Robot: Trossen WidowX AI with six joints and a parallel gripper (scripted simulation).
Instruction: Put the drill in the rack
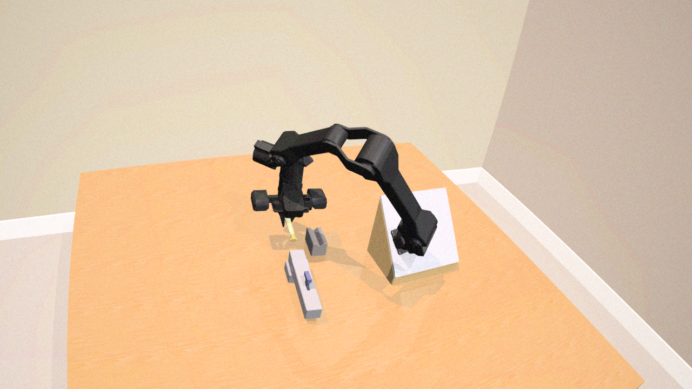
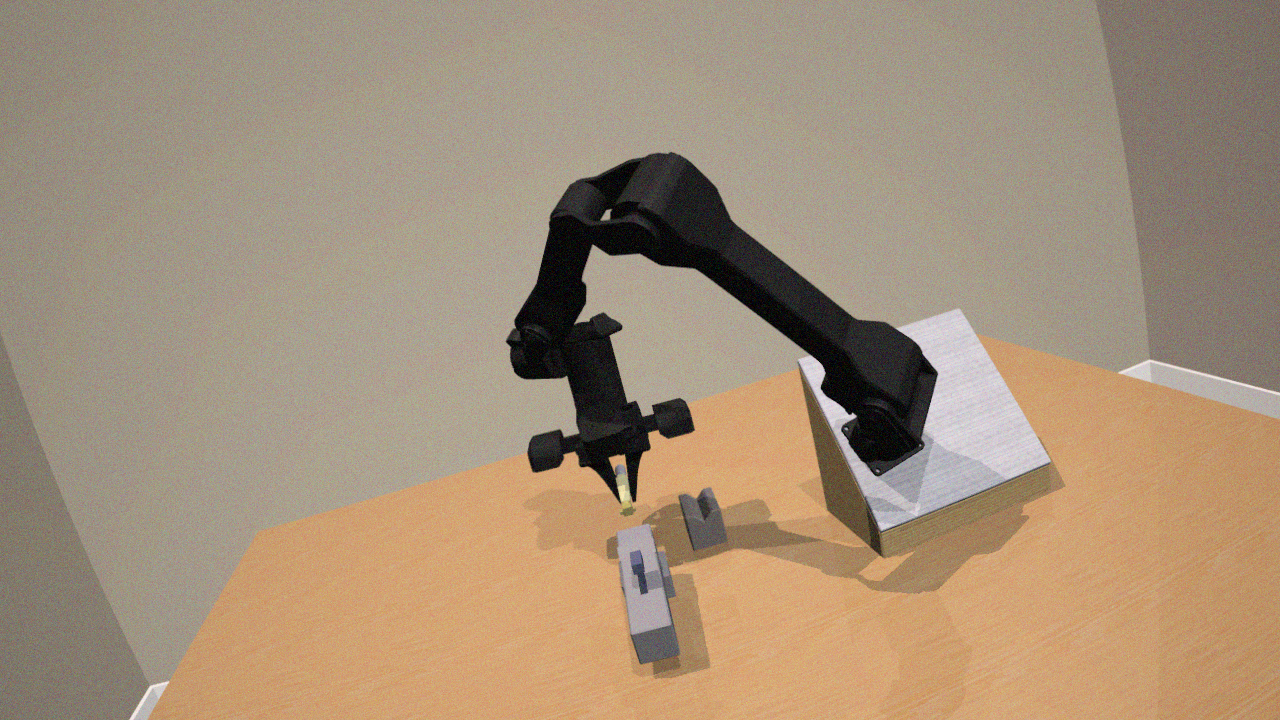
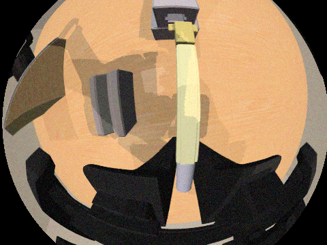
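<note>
The grey rack is 7 cm behind my gripper tip, 5 cm to the left of it and 3 cm below it. From my gripper tip the other things lie so: drill 4 cm to the left, 3 cm above, 1 cm ahead; then blue key 22 cm to the left, 6 cm ahead; then grey holder block 19 cm to the left, 5 cm ahead, 1 cm below.
</note>
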